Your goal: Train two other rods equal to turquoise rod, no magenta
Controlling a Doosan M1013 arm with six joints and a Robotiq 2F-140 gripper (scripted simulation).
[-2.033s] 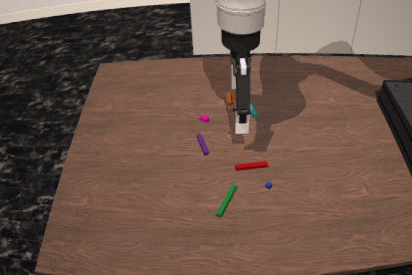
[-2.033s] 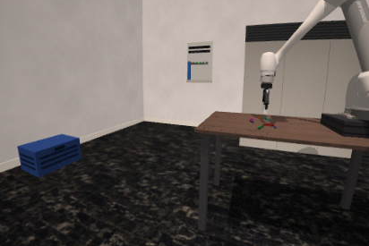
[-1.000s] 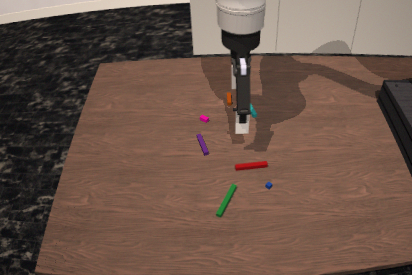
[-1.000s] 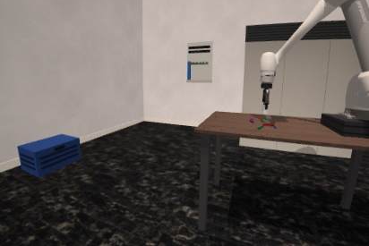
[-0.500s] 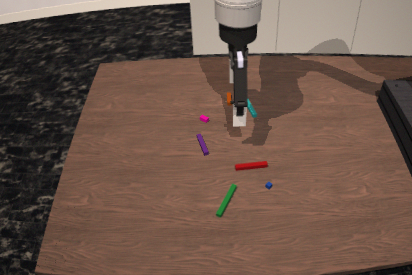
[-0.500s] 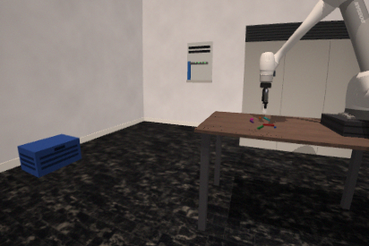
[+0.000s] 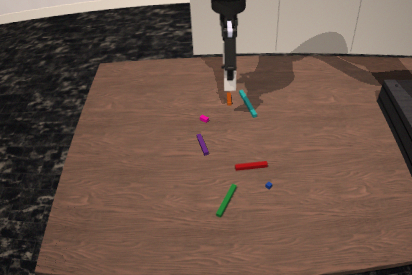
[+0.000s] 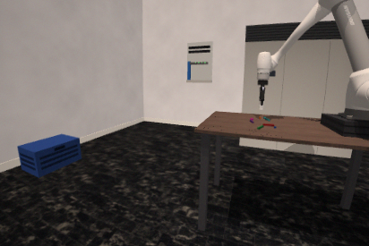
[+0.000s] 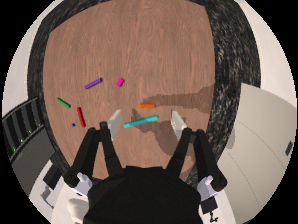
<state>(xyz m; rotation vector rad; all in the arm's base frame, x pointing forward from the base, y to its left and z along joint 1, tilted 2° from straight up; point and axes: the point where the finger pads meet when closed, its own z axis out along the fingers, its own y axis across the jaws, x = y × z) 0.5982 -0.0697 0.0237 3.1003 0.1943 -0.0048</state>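
Right now the orange rod is 10 cm below my hand. Round my hand: turquoise rod (5 cm behind, 1 cm to the left, 10 cm below); magenta rod (5 cm ahead, 8 cm to the left, 10 cm below); purple rod (5 cm ahead, 16 cm to the left, 10 cm below).
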